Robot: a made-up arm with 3 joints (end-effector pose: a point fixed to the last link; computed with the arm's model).
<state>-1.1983 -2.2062 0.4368</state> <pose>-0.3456 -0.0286 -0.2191 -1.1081 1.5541 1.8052</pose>
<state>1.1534 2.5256 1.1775</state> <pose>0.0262 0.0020 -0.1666 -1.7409 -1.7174 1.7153</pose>
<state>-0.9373 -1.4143 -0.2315</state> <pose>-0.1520 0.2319 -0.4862 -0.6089 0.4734 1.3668</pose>
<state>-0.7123 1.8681 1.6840</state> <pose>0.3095 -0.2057 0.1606 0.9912 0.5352 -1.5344</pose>
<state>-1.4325 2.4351 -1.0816</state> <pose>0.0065 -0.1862 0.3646 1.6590 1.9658 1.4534</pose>
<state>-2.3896 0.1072 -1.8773</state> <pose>0.5493 -0.4225 -0.1449 -1.5988 -0.9209 2.0886</pose>
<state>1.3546 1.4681 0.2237</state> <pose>0.4512 0.1228 -0.0353 1.2440 1.1510 -1.1153</pose>
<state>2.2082 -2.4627 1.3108</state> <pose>-0.3419 -0.0127 0.2808 -0.0522 -1.3187 1.1844</pose>
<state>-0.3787 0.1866 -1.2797</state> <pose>0.5580 0.3547 -0.1983 -0.4439 -1.2950 0.0834</pose>
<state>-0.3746 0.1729 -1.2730</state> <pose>0.5545 0.3616 -0.1993 -0.4317 -1.2863 0.0909</pose>
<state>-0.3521 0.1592 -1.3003</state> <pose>0.5520 0.3741 -0.1923 -0.4038 -1.3112 0.0940</pose>
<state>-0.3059 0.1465 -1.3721</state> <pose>0.5509 0.3929 -0.1736 -0.3563 -1.3805 0.0879</pose>
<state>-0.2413 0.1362 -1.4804</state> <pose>0.5511 0.4145 -0.1444 -0.2960 -1.4866 0.0686</pose>
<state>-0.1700 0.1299 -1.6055</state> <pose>0.5521 0.4338 -0.1093 -0.2359 -1.6098 0.0358</pose>
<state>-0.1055 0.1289 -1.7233</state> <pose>0.5536 0.4468 -0.0755 -0.1890 -1.7257 -0.0044</pose>
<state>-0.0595 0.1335 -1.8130</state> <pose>0.5558 0.4522 -0.0504 -0.1632 -1.8133 -0.0409</pose>
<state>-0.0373 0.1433 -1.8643</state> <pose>0.5586 0.4509 -0.0377 -0.1594 -1.8631 -0.0645</pose>
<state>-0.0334 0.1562 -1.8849</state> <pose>0.5620 0.4455 -0.0347 -0.1700 -1.8830 -0.0755</pose>
